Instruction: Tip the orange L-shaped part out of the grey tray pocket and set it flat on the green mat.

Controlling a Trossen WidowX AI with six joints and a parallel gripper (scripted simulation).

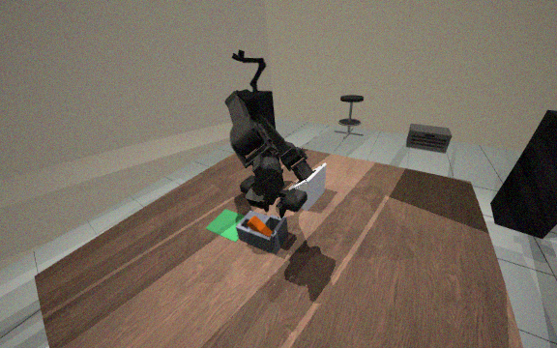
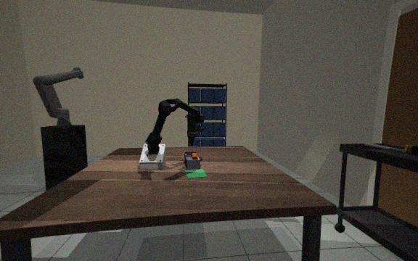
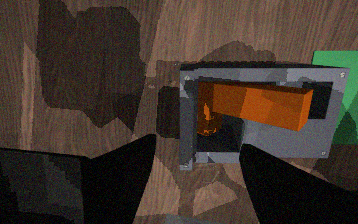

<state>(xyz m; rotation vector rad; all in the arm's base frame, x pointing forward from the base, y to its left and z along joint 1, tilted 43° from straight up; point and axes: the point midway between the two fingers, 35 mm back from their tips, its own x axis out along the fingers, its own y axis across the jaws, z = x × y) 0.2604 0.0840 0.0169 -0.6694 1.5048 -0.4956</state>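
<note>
Now: the orange L-shaped part 10 cm below my gripper tip and 4 cm to the right of it. From my gripper tip the other things lie so: green mat 21 cm to the right, 16 cm below, 4 cm ahead.
</note>
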